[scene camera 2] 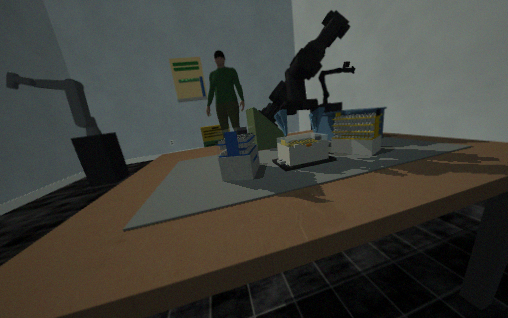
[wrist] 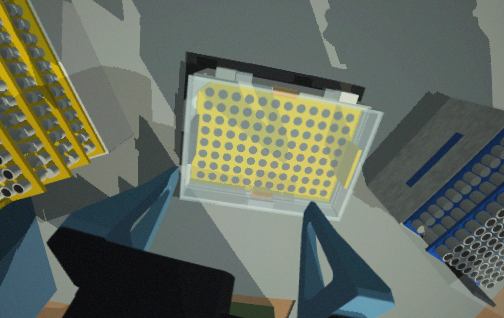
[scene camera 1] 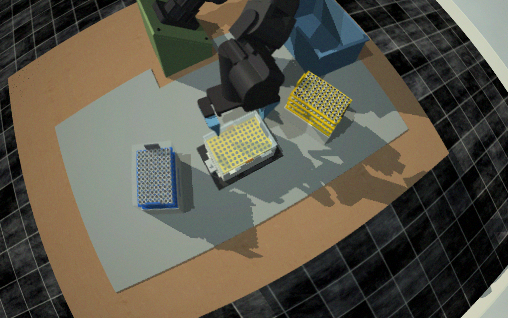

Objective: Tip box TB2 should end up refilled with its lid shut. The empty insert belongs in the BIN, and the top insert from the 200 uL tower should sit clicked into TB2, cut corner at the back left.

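Observation:
Tip box TB2 is white and holds a yellow insert with open holes. The insert's cut corner is at the upper left in the wrist view. A clear lid appears to lie over the box. The 200 uL tower has several stacked yellow inserts full of tips. My gripper is open and empty, near the box's robot-side edge. In the wrist view one fingertip is beside its lower left corner; the other overlaps its lower edge near the right.
A blue rack of tips stands on the other side of the box. A blue open bin is behind the yellow tower. A green block stands near the arm's base. TB2 rests on a black base.

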